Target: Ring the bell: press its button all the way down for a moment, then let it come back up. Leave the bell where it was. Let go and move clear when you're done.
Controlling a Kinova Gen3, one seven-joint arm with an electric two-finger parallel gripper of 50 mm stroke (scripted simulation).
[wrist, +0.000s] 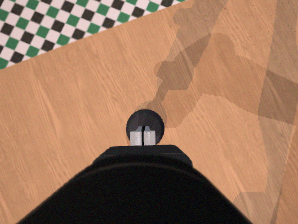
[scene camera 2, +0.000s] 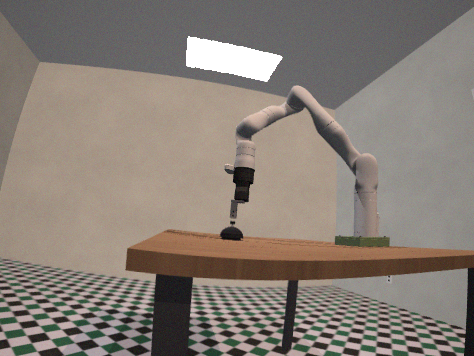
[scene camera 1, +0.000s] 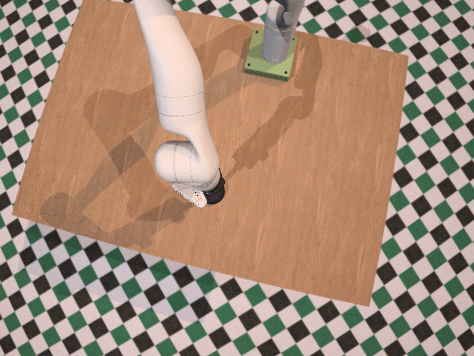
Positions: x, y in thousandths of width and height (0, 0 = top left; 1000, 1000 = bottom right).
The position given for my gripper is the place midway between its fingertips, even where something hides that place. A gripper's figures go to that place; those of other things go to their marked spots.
My gripper (wrist: 485, 596) is 18 cm from the lens. A bell (wrist: 488, 525) is 21 cm from the lens.
